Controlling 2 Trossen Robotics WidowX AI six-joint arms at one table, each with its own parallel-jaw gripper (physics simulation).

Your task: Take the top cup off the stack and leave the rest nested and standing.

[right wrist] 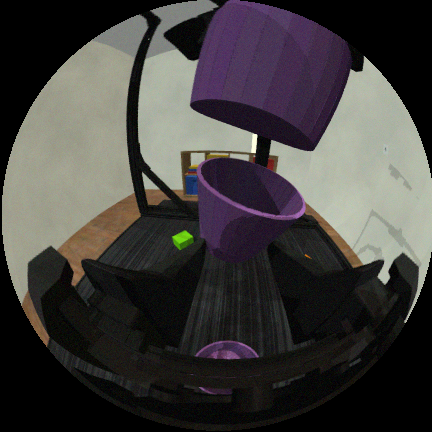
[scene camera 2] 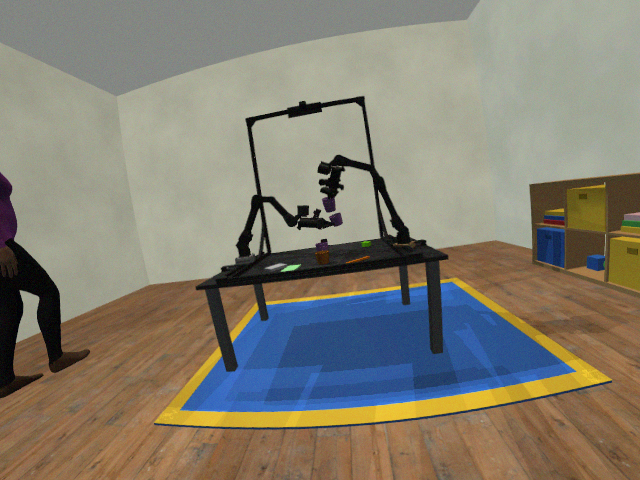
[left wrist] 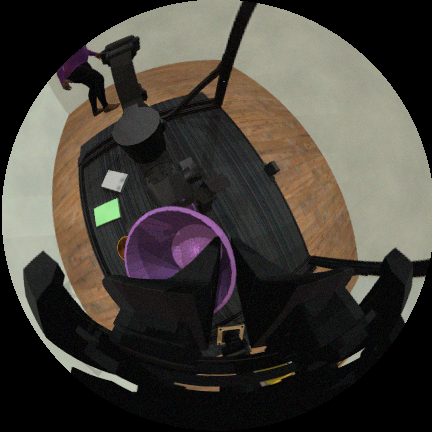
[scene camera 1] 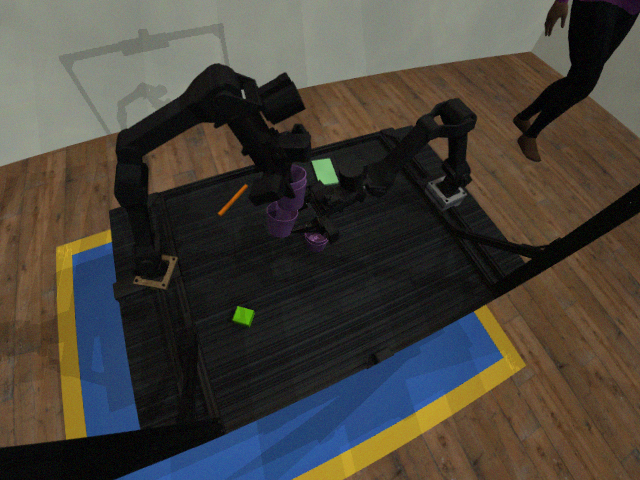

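Where they show: left gripper, fingertip midpoint: [right wrist: 211, 45] [left wrist: 224, 241] [scene camera 1: 293, 196]; right gripper, fingertip midpoint: [right wrist: 237, 244] [scene camera 2: 334, 223] [scene camera 1: 287, 223]; left arm's base, origin of the base link: [scene camera 2: 404, 242] [left wrist: 230, 335] [scene camera 1: 155, 269]; right arm's base, origin of the base link: [scene camera 2: 244, 256] [scene camera 1: 447, 188].
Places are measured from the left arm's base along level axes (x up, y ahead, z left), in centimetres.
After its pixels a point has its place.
Observation:
A larger purple cup [scene camera 1: 295, 193] @(x 29.2, y 39.0, z 10.8 cm) [scene camera 2: 329, 204] @(x 27.0, y 35.3, z 16.5 cm) [left wrist: 160, 235] [right wrist: 275, 65] hangs from my left gripper [scene camera 2: 329, 193] @(x 28.4, y 38.7, z 10.7 cm) [left wrist: 224, 241] @(x 28.4, y 38.7, z 10.7 cm), shut on its wall. It is above and apart from a second purple cup [scene camera 1: 280, 223] @(x 20.6, y 35.9, z 8.4 cm) [scene camera 2: 336, 219] @(x 17.9, y 33.5, z 14.2 cm) [right wrist: 225, 220] @(x 18.8, y 39.1, z 12.2 cm), which is tilted with its open mouth up, between the fingers of my right gripper [scene camera 2: 329, 223] @(x 15.3, y 36.7, z 11.9 cm) [right wrist: 237, 244] @(x 15.3, y 36.7, z 11.9 cm). Both cups are well above the table. A smaller purple cup [scene camera 1: 316, 241] @(x -0.9, y 44.4, z 17.2 cm) [scene camera 2: 321, 246] @(x 3.6, y 42.5, z 20.4 cm) [right wrist: 227, 345] @(x 2.8, y 41.7, z 15.7 cm) stands upright on the table below; whether it has another nested in it I cannot tell.
On the table [scene camera 1: 336, 310] @(x -2.9, y 52.8, z -2.9 cm) lie a green block [scene camera 1: 243, 316] @(x -0.1, y 28.2, z -9.0 cm) [scene camera 2: 366, 243] @(x -0.7, y 26.8, z -6.6 cm) [right wrist: 183, 240] @(x -0.1, y 28.9, z -7.0 cm), an orange stick [scene camera 1: 232, 200] @(x -2.0, y 14.6, z 28.8 cm) [scene camera 2: 357, 259] @(x -1.9, y 14.6, z 29.7 cm) and a pale green slab [scene camera 1: 325, 171] @(x -1.9, y 43.9, z 47.1 cm) [scene camera 2: 291, 268] @(x -1.9, y 42.5, z 47.9 cm) [left wrist: 107, 212] @(x -1.9, y 43.6, z 46.2 cm). An orange cup [scene camera 2: 322, 257] @(x 0.9, y 31.0, z 36.1 cm) [left wrist: 122, 248] @(x 0.8, y 32.3, z 36.5 cm) stands near the small purple cup. A person [left wrist: 95, 80] stands beyond the table.

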